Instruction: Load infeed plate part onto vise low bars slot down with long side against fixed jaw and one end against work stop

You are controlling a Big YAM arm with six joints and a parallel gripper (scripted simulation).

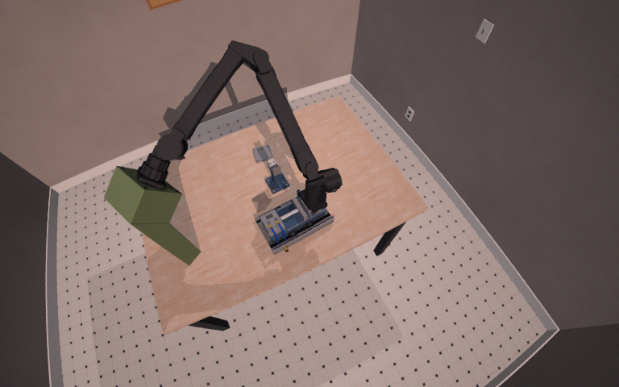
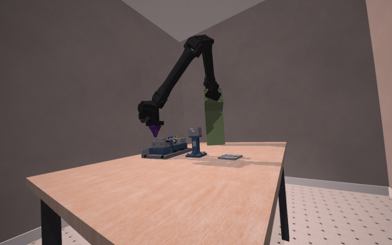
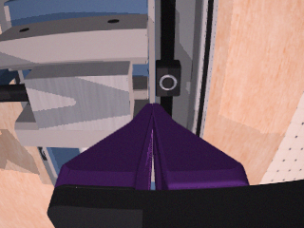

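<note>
Now: the part 4 cm to the left of my hand, 4 cm below it and 2 cm behind it. Round my hand: fixed jaw: 6 cm to the left, 5 cm below; then work stop rod: 9 cm to the left, 5 cm behind, 4 cm below; then moving jaw: 6 cm behind, 5 cm below, 3 cm to the left.
</note>
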